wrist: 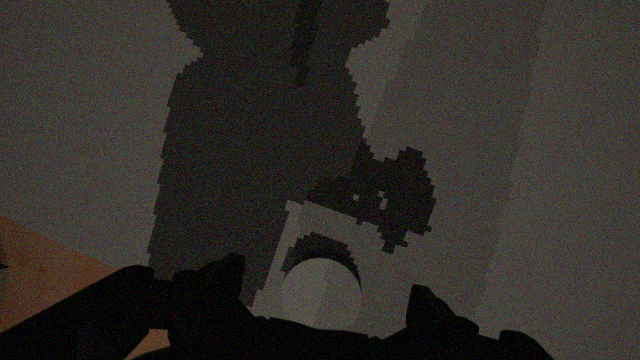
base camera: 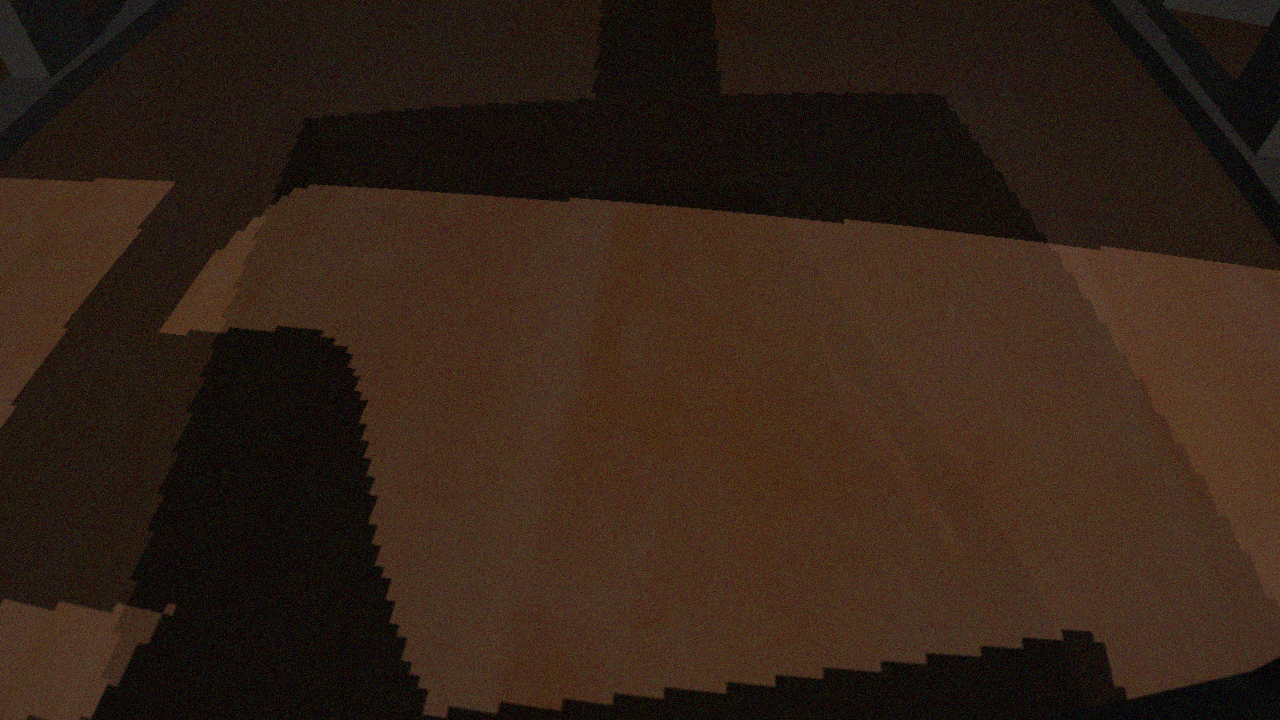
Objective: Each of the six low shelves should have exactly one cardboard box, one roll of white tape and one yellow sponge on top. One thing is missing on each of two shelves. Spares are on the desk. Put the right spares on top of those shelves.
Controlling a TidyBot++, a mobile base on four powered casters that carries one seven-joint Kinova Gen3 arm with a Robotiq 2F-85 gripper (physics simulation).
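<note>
In the wrist view, a pale round thing [wrist: 320, 295] that looks like a roll of white tape stands on a wide grey top [wrist: 575, 150]. I cannot tell for sure whether this top is the desk. My gripper [wrist: 324, 288] is open, with one dark fingertip to the left of the roll and one to the right, and nothing is held. The gripper's dark body hides the roll's lower edge. The cardboard boxes and yellow sponges do not show in either view.
The grey top's edge runs at the lower left of the wrist view, with brown floor [wrist: 45, 265] beyond it. In the base view, dark grey frame parts stand at the upper left [base camera: 89, 69] and upper right [base camera: 1190, 98]. Dark shadows lie across the brown floor [base camera: 716, 447].
</note>
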